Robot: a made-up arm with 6 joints.
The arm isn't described. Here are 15 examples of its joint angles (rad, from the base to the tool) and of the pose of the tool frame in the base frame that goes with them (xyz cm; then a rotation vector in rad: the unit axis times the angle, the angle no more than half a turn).
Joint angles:
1: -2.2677 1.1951 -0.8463 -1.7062 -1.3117 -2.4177
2: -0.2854 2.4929 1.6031 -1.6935 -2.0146 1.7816
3: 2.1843 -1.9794 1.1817 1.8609 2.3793 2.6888
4: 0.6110 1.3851 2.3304 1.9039 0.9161 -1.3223
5: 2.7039 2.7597 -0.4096 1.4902 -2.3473 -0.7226
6: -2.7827 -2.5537 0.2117 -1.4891 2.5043 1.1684
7: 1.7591 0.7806 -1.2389 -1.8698 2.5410 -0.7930
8: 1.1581 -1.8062 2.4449 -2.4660 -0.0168 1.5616
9: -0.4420 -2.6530 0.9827 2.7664 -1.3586 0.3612
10: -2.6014 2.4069 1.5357 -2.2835 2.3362 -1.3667
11: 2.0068 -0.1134 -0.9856 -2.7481 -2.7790 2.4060
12: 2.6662 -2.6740 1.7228 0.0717 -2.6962 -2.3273
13: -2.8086 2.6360 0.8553 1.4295 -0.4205 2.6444
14: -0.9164 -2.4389 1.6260 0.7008 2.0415 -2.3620
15: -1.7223 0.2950 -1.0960 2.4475 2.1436 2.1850
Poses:
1: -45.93 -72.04 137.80 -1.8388 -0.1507 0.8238
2: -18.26 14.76 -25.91 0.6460 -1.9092 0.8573
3: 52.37 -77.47 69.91 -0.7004 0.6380 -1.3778
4: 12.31 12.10 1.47 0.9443 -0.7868 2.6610
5: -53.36 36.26 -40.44 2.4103 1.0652 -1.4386
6: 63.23 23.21 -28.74 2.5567 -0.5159 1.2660
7: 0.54 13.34 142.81 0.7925 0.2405 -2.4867
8: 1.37 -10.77 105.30 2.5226 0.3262 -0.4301
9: -91.68 34.94 10.12 0.1379 2.6907 0.3103
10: -2.56 2.93 -30.77 -0.9805 1.5129 -0.9049
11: 21.26 -47.11 145.02 1.2415 0.7250 0.0742
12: 65.51 -36.41 32.71 0.5902 0.0459 1.8618
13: -6.61 0.00 -69.00 0.0175 -0.6736 2.5456
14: -43.07 59.97 57.72 -0.0080 -1.7735 -0.4180
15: 1.84 21.80 142.74 -0.5644 -0.3582 1.8710
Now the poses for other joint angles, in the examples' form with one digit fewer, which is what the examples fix.
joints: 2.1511 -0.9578 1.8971 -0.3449 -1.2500 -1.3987
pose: -6.8 3.1 137.4 -2.639 -0.804 -0.335
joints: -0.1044 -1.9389 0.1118 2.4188 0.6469 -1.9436
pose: -120.8 10.2 12.4 1.059 -0.234 2.100
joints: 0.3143 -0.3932 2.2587 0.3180 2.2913 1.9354
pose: 32.2 9.2 87.6 0.803 0.848 1.433
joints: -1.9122 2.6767 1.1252 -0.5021 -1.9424 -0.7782
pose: 3.6 0.3 -53.4 -0.935 1.317 1.779
